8 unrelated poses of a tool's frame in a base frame.
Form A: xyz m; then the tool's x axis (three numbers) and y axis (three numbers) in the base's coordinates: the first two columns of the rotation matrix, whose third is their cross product.
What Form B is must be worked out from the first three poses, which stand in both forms.
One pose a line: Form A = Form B
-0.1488 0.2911 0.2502 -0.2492 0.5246 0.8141 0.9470 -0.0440 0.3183 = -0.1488 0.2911 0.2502; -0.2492 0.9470 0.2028; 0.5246 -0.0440 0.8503; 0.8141 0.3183 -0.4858
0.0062 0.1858 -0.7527 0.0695 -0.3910 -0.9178 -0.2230 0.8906 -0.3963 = 0.0062 0.1858 -0.7527; 0.0695 -0.2230 0.9723; -0.3910 0.8906 0.2322; -0.9178 -0.3963 -0.0253
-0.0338 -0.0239 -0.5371 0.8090 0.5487 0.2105 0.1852 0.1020 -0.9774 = -0.0338 -0.0239 -0.5371; 0.8090 0.1852 -0.5578; 0.5487 0.1020 0.8297; 0.2105 -0.9774 -0.0191
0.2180 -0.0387 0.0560 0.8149 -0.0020 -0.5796 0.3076 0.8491 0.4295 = 0.2180 -0.0387 0.0560; 0.8149 0.3076 0.4913; -0.0020 0.8491 -0.5283; -0.5796 0.4295 0.6925
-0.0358 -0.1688 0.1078 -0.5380 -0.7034 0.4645 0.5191 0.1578 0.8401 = -0.0358 -0.1688 0.1078; -0.5380 0.5191 -0.6642; -0.7034 0.1578 0.6931; 0.4645 0.8401 0.2802
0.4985 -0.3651 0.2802 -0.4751 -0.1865 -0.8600 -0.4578 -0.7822 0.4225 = 0.4985 -0.3651 0.2802; -0.4751 -0.4578 -0.7515; -0.1865 -0.7822 0.5944; -0.8600 0.4225 0.2862
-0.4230 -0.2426 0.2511 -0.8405 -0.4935 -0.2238 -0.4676 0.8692 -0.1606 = -0.4230 -0.2426 0.2511; -0.8405 -0.4676 0.2738; -0.4935 0.8692 -0.0303; -0.2238 -0.1606 -0.9613
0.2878 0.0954 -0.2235 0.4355 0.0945 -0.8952 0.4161 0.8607 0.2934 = 0.2878 0.0954 -0.2235; 0.4355 0.4161 0.7982; 0.0945 0.8607 -0.5003; -0.8952 0.2934 0.3355
